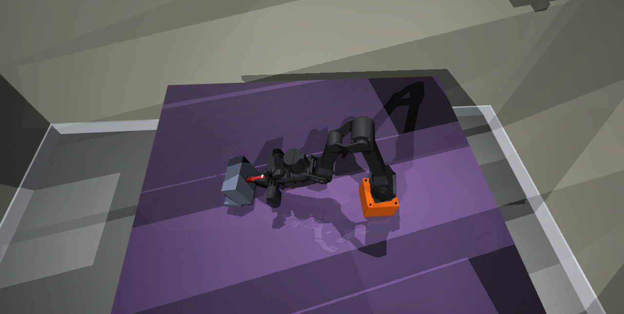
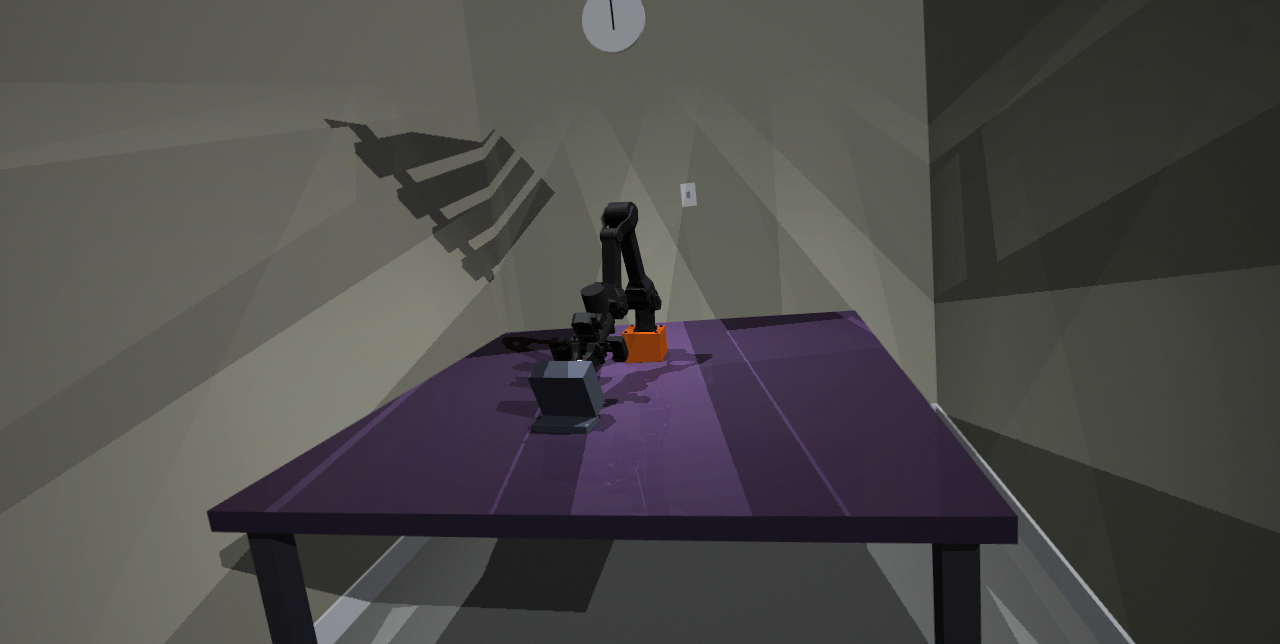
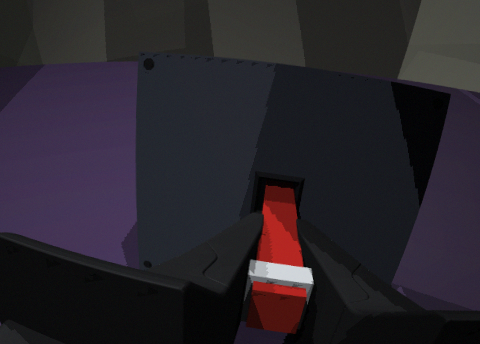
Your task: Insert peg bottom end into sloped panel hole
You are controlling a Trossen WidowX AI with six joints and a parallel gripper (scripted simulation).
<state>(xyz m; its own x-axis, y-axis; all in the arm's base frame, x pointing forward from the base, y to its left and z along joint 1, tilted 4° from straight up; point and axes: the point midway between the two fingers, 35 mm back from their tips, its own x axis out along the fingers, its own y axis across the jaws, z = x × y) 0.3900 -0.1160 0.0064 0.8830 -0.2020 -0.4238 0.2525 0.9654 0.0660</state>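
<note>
Now: gripper tip 50 mm short of the grey sloped panel, 20 mm above it and 10 mm to the left of it. The rest, counted from my gripper tip: red square peg: 20 mm behind, 10 mm above; foot: 90 mm below, 70 mm ahead, 20 mm to the right.
</note>
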